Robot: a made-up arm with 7 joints.
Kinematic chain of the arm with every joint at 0, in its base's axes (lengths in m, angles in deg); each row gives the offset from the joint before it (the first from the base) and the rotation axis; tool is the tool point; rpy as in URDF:
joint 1: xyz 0 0 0 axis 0.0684 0.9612 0.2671
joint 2: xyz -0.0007 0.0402 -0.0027 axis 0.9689 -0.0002 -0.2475
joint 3: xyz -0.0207 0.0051 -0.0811 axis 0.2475 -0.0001 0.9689
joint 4: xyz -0.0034 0 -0.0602 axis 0.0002 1 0
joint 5: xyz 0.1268 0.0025 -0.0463 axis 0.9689 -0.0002 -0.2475
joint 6: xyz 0.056 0 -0.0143 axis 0.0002 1 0
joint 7: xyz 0.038 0 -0.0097 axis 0.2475 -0.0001 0.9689
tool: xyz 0 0 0 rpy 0 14.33 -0.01
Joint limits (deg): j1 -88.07..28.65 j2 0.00..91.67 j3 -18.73..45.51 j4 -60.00..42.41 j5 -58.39..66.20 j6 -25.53..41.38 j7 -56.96..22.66
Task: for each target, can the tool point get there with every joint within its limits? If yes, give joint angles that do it. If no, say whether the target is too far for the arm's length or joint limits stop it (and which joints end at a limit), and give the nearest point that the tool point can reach.
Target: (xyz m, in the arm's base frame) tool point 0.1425 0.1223 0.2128
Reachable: yes | joints -62.58 71.10 25.40 -16.71 -8.93 20.87 -43.14
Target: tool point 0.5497 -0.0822 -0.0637
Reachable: no: too far | nearest point 0.3607 -0.0381 -0.0373 | short by 0.196 m
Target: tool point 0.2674 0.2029 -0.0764
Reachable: yes | joints -24.99 61.89 -3.02 12.54 -10.67 29.30 0.14
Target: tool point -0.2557 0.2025 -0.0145
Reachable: no: joint limits stop it (at a limit: joint 1, joint 3, joint 4, joint 6) | nearest point -0.1202 0.2940 -0.2143 | short by 0.258 m
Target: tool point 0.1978 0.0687 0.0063
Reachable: yes | joints 4.18 79.94 22.31 -35.83 44.54 -20.35 -36.96
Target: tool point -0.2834 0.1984 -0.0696
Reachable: no: joint limits stop it (at a limit: joint 1, joint 3, joint 4, joint 6) | nearest point -0.1405 0.2541 -0.2446 | short by 0.233 m
